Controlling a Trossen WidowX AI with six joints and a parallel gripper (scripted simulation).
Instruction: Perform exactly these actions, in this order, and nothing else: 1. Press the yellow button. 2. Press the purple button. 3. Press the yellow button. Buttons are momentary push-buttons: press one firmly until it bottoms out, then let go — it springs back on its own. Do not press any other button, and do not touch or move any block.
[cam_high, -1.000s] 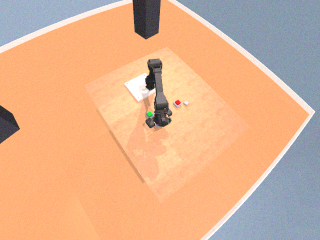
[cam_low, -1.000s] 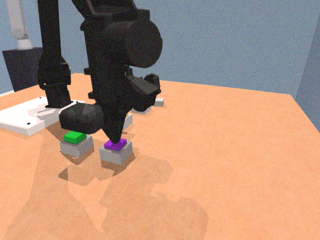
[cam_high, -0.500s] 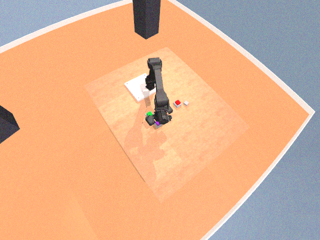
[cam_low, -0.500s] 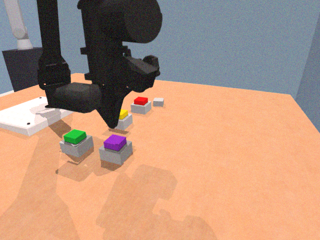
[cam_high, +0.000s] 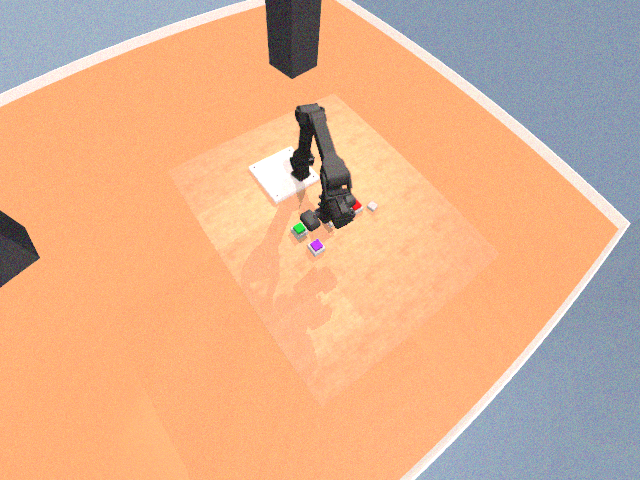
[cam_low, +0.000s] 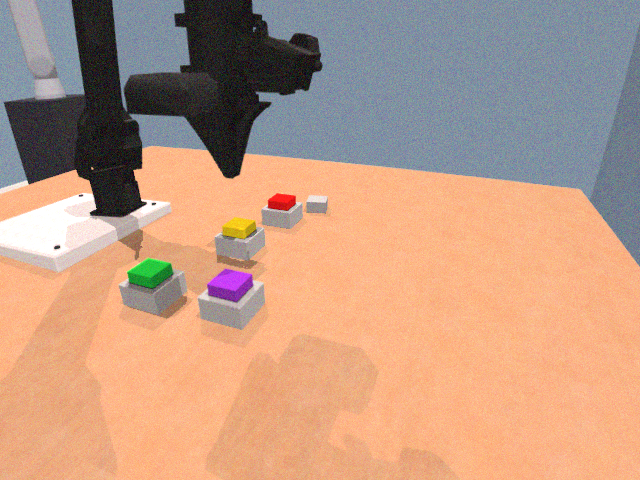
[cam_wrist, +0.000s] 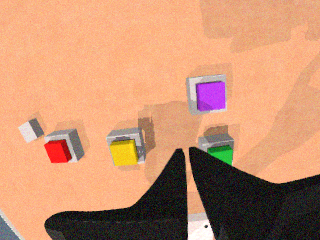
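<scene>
My gripper tip is now 90 mm above the yellow button, 80 mm to the right of it and 40 mm past it. From my gripper tip the other things lie so: green button: 90 mm below, 80 mm behind, 50 mm to the right; then purple button: 90 mm below, 50 mm to the right, 10 mm ahead; then red button: 180 mm to the left, 90 mm below, 10 mm behind.
</scene>
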